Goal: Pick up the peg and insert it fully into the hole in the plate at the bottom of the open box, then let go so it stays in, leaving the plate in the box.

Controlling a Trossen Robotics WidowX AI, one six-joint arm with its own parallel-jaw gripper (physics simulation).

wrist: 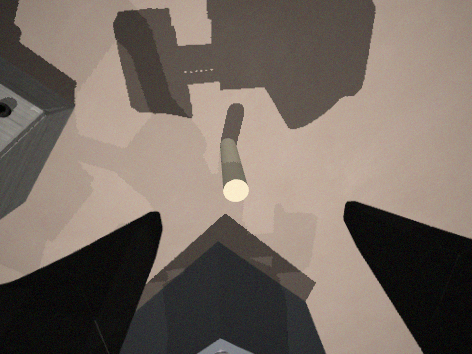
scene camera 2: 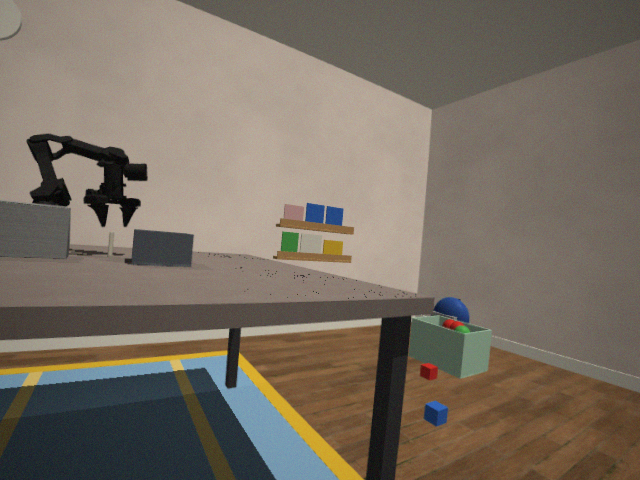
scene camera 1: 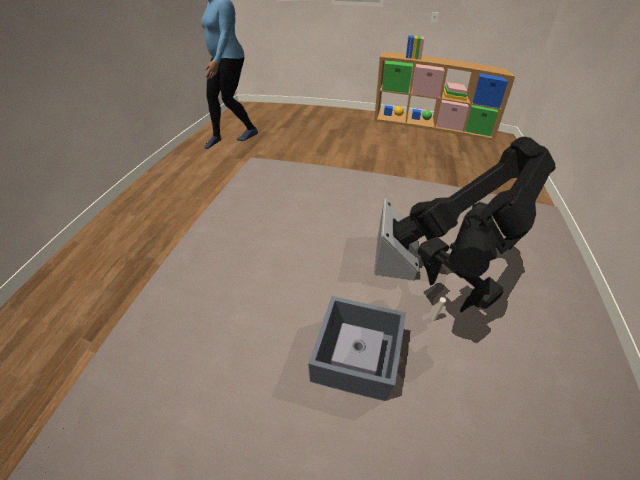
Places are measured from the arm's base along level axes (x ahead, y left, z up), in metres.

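Pixels of known places: gripper, fingertip midpoint: (wrist: 253,215) (scene camera 2: 114,226) (scene camera 1: 446,297); arm's base, link origin: (scene camera 2: 42,221) (scene camera 1: 400,234).
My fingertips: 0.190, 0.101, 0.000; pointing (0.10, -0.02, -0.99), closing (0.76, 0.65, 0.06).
For each thing: its top centre in the pictures, then the offset to it from my fingertips, as dx, dy, dz. "spot": a spot on its surface instead.
- cream peg, top centre: (wrist: 236,190) (scene camera 1: 442,299) (scene camera 2: 111,232) -0.007, -0.001, -0.019
- dark grey box, top centre: (scene camera 1: 360,337) (scene camera 2: 162,231) +0.117, -0.181, -0.001
- light plate, top centre: (scene camera 1: 358,345) +0.117, -0.181, -0.038
- round hole, surface spot: (scene camera 1: 358,346) spot: +0.108, -0.180, -0.060
A cream peg (scene camera 1: 438,308) (scene camera 2: 111,244) (wrist: 232,162) stands upright on the table, a short way from the open box. The dark grey box (scene camera 1: 353,382) (scene camera 2: 162,248) (wrist: 220,290) stands on the table; its inside is hidden in scene camera 2. A light plate (scene camera 1: 346,357) with a round hole (scene camera 1: 358,346) lies at the bottom of the box. My gripper (scene camera 1: 447,296) (scene camera 2: 114,226) (wrist: 253,215) is open and empty, pointing down. In scene camera 2 its fingertips are a little above the peg's top. In the wrist view the peg shows between and slightly beyond the fingertips.
A grey metal mount (scene camera 1: 395,258) (scene camera 2: 35,229) (wrist: 37,135) carries the arm's base and stands near the peg and the box. The table (scene camera 1: 206,330) (scene camera 2: 217,316) has its front edge in scene camera 2. A person (scene camera 1: 224,56) and a cube shelf (scene camera 1: 444,59) are beyond the table.
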